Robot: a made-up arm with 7 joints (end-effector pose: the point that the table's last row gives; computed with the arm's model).
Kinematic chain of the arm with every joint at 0, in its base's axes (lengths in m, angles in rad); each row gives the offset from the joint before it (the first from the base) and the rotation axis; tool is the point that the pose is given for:
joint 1: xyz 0 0 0.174 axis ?
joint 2: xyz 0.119 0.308 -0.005 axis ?
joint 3: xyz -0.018 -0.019 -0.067 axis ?
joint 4: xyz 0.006 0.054 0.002 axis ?
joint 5: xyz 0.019 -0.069 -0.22 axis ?
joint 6: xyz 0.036 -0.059 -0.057 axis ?
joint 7: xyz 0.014 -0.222 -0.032 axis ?
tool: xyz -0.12 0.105 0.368
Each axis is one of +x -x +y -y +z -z.
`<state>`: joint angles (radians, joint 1 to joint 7).
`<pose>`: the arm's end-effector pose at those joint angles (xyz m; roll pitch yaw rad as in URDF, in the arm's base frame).
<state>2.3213 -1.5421 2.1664 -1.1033 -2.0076 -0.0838 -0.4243</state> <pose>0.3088 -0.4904 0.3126 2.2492 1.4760 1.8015</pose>
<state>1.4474 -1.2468 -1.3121 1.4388 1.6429 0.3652 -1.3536</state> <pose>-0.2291 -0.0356 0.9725 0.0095 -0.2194 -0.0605</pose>
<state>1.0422 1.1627 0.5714 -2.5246 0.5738 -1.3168 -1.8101</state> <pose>0.2441 0.7426 0.2615 -2.3978 -0.1360 -1.1296</pose>
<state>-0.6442 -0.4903 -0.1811 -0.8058 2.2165 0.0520 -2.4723</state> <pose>0.6004 0.0938 -0.1054 -2.0954 0.9452 -1.8640</pose>
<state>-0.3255 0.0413 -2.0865 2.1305 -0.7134 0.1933 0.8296</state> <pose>0.1151 0.2348 0.4596 -0.8404 -0.4330 3.1273</pose>
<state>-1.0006 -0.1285 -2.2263 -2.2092 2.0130 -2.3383 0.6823</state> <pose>-0.4094 0.2332 -0.1224 -1.6235 0.8444 1.6137</pose>
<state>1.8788 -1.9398 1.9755 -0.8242 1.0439 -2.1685 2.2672</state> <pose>-0.1601 -0.4435 0.0495 2.1971 0.4036 -0.0908</pose>
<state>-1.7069 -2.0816 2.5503 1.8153 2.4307 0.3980 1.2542</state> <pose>0.4622 -0.0275 0.1002 -1.8252 0.5870 -1.7045</pose>
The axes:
joint 1: +x
joint 2: +z
joint 3: -y
joint 4: -z
joint 5: -y
joint 6: +z
joint 7: +y

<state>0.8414 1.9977 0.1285 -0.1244 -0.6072 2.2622 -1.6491</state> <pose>0.2439 0.9250 0.2337 0.1372 -1.1513 -2.1532</pose>
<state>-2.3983 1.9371 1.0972 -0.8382 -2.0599 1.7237 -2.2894</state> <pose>0.5333 -0.5756 -0.0626 -2.7076 1.2233 -2.7121</pose>
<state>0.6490 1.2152 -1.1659 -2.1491 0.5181 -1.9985 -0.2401</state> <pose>0.1957 0.2286 0.2794 0.7640 0.5027 1.5101</pose>
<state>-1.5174 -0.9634 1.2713 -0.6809 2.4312 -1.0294 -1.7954</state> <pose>0.5103 0.1391 -0.1590 -2.1857 -0.6152 -1.3360</pose>
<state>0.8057 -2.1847 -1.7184 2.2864 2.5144 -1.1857 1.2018</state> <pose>0.6314 0.0350 0.5619 -1.7100 0.2043 -2.2460</pose>
